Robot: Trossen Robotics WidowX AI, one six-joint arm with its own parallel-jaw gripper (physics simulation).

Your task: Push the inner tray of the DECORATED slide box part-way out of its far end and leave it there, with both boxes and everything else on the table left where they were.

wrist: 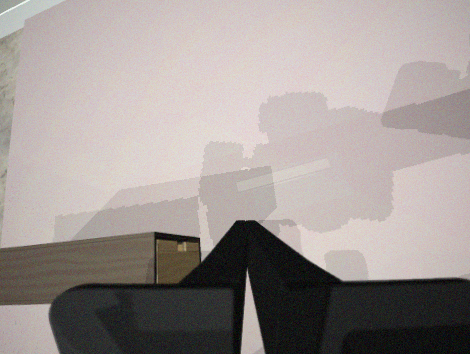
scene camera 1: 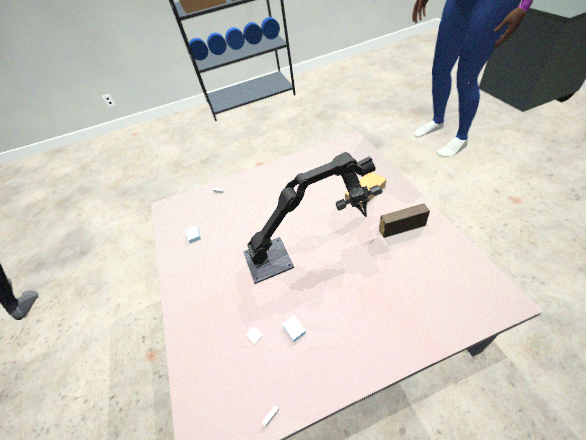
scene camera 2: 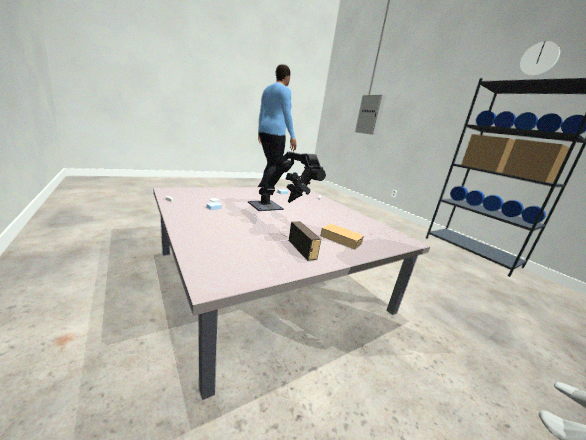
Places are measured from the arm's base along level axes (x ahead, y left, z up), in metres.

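Pixels of known places: gripper, between the fingertips: point(wrist: 245, 229) point(scene camera 1: 365, 216) point(scene camera 2: 288, 202); arm's base, origin of its link: point(scene camera 1: 259, 259) point(scene camera 2: 264, 202).
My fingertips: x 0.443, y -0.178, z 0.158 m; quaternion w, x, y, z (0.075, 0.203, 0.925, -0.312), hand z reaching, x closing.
For each thing: its middle in the pictures, then the offset to it from my fingertips. "pt": a spot on its surface instead. Level surfaces: height alone.
- dark brown wood-grain slide box, middle of its body: point(wrist: 92, 269) point(scene camera 2: 303, 239) point(scene camera 1: 403, 220) 0.182 m ahead, 0.037 m right, 0.118 m down
- yellow-orange box, middle of its body: point(scene camera 1: 365, 189) point(scene camera 2: 341, 235) 0.192 m ahead, 0.238 m left, 0.144 m down
- flat white square, a spot on its surface: point(scene camera 1: 254, 335) pt 0.606 m back, 0.118 m right, 0.161 m down
- pink table, height of its surface: 0.168 m down
A dark brown wood-grain slide box point(scene camera 1: 404, 220) point(scene camera 2: 304, 240) point(wrist: 80, 262) stands on its long narrow side. The light wooden end of its inner tray point(scene camera 2: 314, 249) point(wrist: 175, 261), at each end of the sleeve, looks about flush with it; a small notch shows in the wrist view. A yellow-orange box point(scene camera 1: 375, 181) point(scene camera 2: 342, 236) lies beside it, partly hidden behind the arm in scene camera 1. Fine decoration is too small to make out on either. My gripper point(scene camera 1: 365, 214) point(scene camera 2: 290, 201) point(wrist: 245, 229) is shut and empty, above the table, off the brown box's arm-side end and not touching it.
Light blue-white blocks point(scene camera 1: 294, 328) point(scene camera 1: 193, 234) point(scene camera 2: 214, 206), a flat white square point(scene camera 1: 254, 335) and small white sticks point(scene camera 1: 270, 416) point(scene camera 1: 218, 190) lie around the arm's base plate point(scene camera 1: 280, 257) on the pink table point(scene camera 1: 210, 310) point(scene camera 2: 225, 255). The table's far edge lies beyond both boxes.
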